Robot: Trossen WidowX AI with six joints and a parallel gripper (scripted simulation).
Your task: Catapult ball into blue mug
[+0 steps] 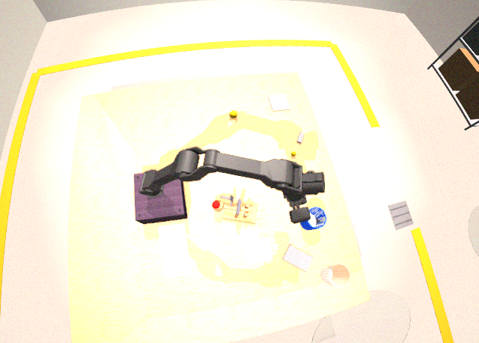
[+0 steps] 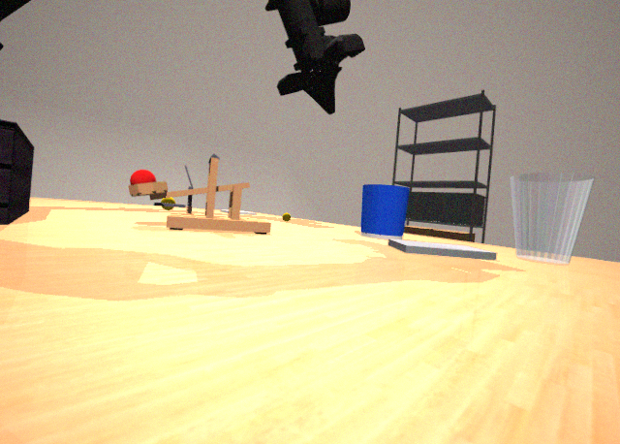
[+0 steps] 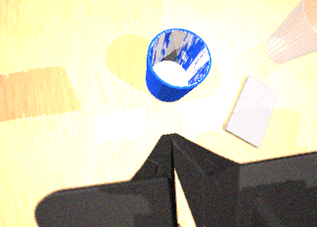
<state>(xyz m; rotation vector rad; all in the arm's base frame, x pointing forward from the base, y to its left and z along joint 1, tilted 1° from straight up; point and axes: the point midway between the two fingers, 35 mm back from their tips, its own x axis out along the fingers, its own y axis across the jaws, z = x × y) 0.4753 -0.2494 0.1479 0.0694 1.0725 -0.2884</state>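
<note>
Right now my gripper tip is 270 mm past the red ball, 120 mm to the right of it and 170 mm above it. From my gripper tip the other things lie so: wooden catapult: 200 mm behind, 110 mm to the left, 180 mm below; flat grey tile: 20 mm behind, 210 mm to the right, 220 mm below; blue mug: 90 mm ahead, 80 mm to the right, 200 mm below.
</note>
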